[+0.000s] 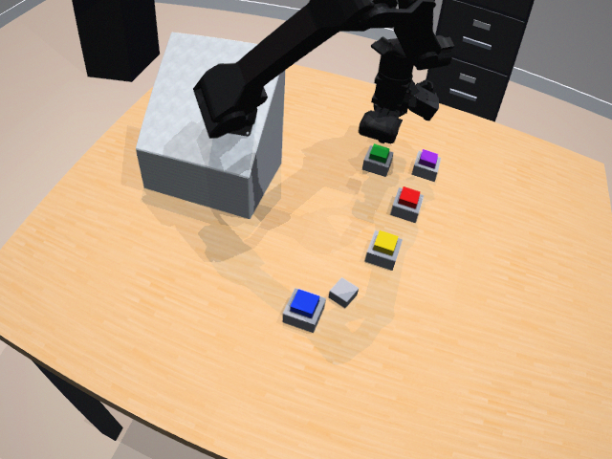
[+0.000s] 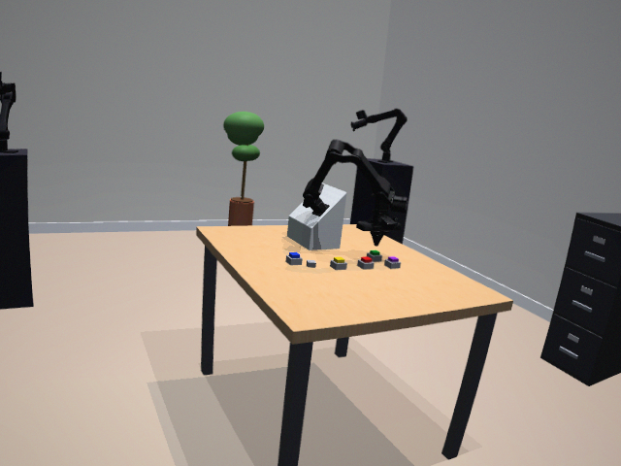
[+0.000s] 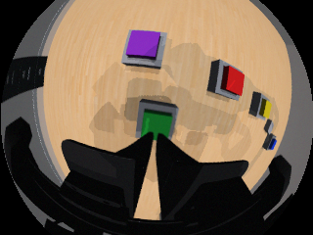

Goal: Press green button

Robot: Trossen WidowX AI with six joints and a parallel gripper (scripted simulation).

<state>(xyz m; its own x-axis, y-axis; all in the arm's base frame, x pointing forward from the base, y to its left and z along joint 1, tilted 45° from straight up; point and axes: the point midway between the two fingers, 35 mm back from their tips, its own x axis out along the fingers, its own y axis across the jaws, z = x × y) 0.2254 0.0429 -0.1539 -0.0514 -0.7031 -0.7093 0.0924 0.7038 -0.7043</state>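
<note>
Right now the green button is 3 cm below my gripper tip. Also, from my gripper tip: purple button 9 cm ahead, 3 cm below, 2 cm to the left; then red button 10 cm to the right, 7 cm ahead, 3 cm below; then yellow button 21 cm to the right, 5 cm ahead, 3 cm below.
</note>
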